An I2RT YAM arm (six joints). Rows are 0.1 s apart.
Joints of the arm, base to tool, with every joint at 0 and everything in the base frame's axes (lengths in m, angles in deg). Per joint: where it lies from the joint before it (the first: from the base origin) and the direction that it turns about. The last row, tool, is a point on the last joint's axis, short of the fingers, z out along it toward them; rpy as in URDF.
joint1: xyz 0 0 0.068 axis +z
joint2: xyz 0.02 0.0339 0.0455 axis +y
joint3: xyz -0.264 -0.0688 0 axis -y
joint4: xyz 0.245 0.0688 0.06 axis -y
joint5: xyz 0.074 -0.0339 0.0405 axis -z
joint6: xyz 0.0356 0 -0.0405 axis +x
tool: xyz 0 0 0 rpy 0 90 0
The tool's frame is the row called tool.
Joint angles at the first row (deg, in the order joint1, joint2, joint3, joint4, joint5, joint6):
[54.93 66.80 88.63 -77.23 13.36 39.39]
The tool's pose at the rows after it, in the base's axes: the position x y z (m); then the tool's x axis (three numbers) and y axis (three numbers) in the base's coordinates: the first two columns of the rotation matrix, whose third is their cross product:
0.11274 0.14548 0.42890 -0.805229 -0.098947 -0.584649 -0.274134 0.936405 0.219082
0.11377 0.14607 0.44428 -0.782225 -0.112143 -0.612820 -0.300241 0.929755 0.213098
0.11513 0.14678 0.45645 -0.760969 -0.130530 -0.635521 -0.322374 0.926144 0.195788
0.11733 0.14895 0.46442 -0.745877 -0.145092 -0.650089 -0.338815 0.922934 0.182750
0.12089 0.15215 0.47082 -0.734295 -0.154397 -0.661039 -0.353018 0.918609 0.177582
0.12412 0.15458 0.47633 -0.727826 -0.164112 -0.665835 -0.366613 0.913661 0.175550
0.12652 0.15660 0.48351 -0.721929 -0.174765 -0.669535 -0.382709 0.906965 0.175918
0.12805 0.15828 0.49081 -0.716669 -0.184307 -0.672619 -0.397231 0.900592 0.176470
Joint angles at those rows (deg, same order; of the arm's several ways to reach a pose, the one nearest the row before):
[54.84 68.26 93.13 -78.37 13.65 38.23]
[54.77 69.94 97.92 -79.67 14.10 36.31]
[54.68 71.65 102.17 -81.09 14.76 34.33]
[54.58 73.21 105.29 -81.90 15.11 32.85]
[54.24 74.81 108.00 -82.18 14.95 31.56]
[53.79 76.29 110.57 -82.74 14.35 30.40]
[53.44 78.03 113.97 -83.88 13.58 29.31]
[53.27 79.80 117.63 -85.33 12.95 28.44]

